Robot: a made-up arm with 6 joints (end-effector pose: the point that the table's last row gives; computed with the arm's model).
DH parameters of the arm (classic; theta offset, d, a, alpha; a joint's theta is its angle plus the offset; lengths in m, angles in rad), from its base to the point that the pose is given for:
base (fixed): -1.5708 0.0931 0 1.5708
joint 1: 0 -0.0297 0.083 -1.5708
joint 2: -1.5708 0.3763 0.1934 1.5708
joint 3: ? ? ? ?
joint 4: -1.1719 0 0.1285 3.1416
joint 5: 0.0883 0 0.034 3.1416
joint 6: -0.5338 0 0.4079 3.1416
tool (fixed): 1.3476 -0.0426 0 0
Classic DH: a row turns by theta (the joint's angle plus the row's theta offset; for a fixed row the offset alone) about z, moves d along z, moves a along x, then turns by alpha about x.
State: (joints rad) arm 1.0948 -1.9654 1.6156 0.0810 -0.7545 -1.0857
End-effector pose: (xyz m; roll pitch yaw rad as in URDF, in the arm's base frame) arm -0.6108 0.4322 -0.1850 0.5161 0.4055 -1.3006
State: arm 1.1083 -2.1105 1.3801 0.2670 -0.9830 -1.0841
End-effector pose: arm -0.5397 0.6296 -0.2036 0.4503 0.3731 -1.8290
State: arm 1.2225 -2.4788 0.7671 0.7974 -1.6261 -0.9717
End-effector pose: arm 0.2037 0.8609 -0.2659 0.3902 0.7957 2.8936
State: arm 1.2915 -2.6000 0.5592 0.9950 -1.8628 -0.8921
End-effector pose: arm 0.4645 0.7035 -0.1607 -0.1285 1.0464 1.9738
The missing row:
joint 3: 0 -0.3033 -0.026 1.5708
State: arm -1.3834 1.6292 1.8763 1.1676 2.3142 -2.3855
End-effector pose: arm 0.0311 -0.7164 0.0017 -0.1433 -0.4768 -1.1490
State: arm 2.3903 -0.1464 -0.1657 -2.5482 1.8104 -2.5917
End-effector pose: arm 0.1905 0.7001 0.1939 -2.5303 0.4504 -0.3119
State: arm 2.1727 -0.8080 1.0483 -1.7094 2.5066 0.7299
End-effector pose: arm -0.1382 0.2801 -0.2681 1.2872 0.5816 2.3194
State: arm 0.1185 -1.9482 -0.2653 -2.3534 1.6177 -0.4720
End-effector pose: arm 0.0038 0.4412 0.3044 0.3522 0.1399 2.5140
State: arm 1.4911 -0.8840 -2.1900 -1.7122 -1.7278 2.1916
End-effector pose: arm -0.1428 0.1941 0.3042 3.0411 -0.8267 -2.2084
